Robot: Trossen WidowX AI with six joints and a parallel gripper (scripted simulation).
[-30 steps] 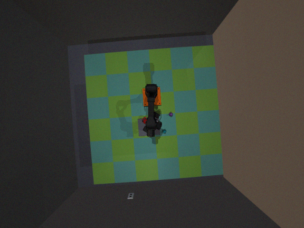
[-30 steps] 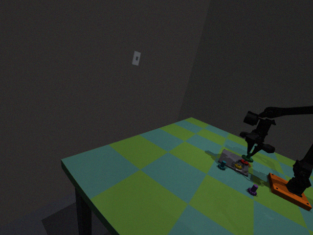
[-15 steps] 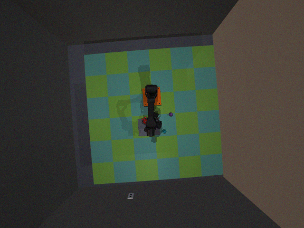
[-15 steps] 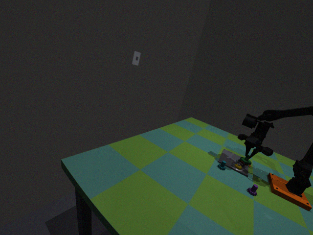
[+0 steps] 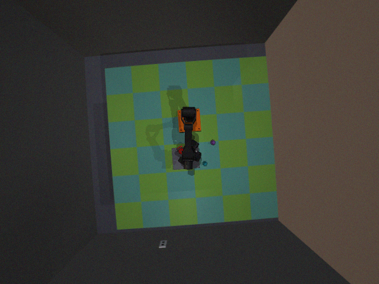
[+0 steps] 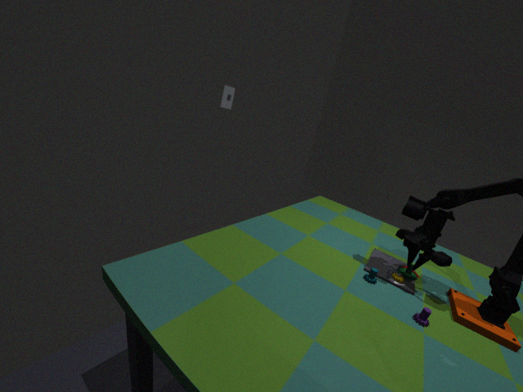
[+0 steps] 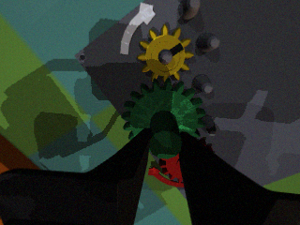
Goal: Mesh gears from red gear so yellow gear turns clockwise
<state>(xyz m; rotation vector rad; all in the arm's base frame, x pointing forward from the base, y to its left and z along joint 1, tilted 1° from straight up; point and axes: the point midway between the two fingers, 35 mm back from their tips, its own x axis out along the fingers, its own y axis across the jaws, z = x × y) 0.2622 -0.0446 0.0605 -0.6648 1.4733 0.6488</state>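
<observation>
Now: the yellow gear 4 cm to the left of my gripper tip, 3 cm below it and 3 cm ahead of it. The rest, counted from my gripper tip: red gear: 5 cm to the right, 3 cm below, 1 cm behind; then green gear: 1 cm below; then teal gear: 11 cm to the left, 11 cm ahead, 3 cm below.
</observation>
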